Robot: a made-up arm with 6 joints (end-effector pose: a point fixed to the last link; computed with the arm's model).
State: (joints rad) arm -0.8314 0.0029 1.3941 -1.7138 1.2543 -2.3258
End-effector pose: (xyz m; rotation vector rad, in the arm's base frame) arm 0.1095 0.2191 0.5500 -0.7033 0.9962 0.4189
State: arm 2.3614 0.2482 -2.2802 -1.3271 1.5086 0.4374
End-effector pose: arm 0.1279 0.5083 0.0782 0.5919 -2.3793 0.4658
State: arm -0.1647 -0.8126 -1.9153 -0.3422 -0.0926 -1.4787
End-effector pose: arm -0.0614 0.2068 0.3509 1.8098 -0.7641 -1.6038
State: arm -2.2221 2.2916 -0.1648 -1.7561 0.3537 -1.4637
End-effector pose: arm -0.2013 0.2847 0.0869 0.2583 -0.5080 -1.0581
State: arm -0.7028 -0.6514 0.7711 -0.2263 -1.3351 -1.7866
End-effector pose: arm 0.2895 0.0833 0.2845 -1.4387 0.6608 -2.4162
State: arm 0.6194 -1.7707 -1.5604 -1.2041 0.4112 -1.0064
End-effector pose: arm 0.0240 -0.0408 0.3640 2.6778 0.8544 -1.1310
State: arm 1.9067 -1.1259 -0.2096 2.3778 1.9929 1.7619
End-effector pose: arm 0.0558 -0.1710 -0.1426 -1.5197 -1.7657 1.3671
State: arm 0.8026 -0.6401 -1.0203 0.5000 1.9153 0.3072
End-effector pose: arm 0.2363 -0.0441 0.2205 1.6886 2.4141 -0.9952
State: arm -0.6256 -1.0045 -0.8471 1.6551 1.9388 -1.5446
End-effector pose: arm -0.0129 -0.1731 0.0563 -1.2819 -0.7229 0.9976
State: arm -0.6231 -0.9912 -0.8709 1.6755 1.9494 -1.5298
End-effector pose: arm -0.0238 -0.1714 0.0565 -1.2710 -0.6890 0.9844
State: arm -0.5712 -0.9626 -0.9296 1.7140 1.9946 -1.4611
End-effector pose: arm -0.0480 -0.1679 0.0579 -1.2470 -0.6084 0.9527
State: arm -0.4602 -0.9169 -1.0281 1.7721 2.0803 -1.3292
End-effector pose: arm -0.0882 -0.1605 0.0687 -1.2293 -0.4599 0.8974
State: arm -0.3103 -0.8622 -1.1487 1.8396 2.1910 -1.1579
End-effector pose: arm -0.1346 -0.1475 0.0995 -1.2504 -0.2500 0.8352
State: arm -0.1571 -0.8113 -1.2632 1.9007 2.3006 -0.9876
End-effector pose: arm -0.1702 -0.1307 0.1477 -1.3143 -0.0229 0.7965
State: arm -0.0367 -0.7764 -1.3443 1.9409 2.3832 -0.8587
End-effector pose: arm -0.1857 -0.1158 0.1934 -1.3858 0.1540 0.7918
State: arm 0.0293 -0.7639 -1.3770 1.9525 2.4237 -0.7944
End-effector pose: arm -0.1868 -0.1101 0.2165 -1.4270 0.2317 0.8040
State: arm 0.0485 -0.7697 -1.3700 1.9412 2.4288 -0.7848
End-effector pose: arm -0.1822 -0.1140 0.2163 -1.4320 0.2214 0.8160
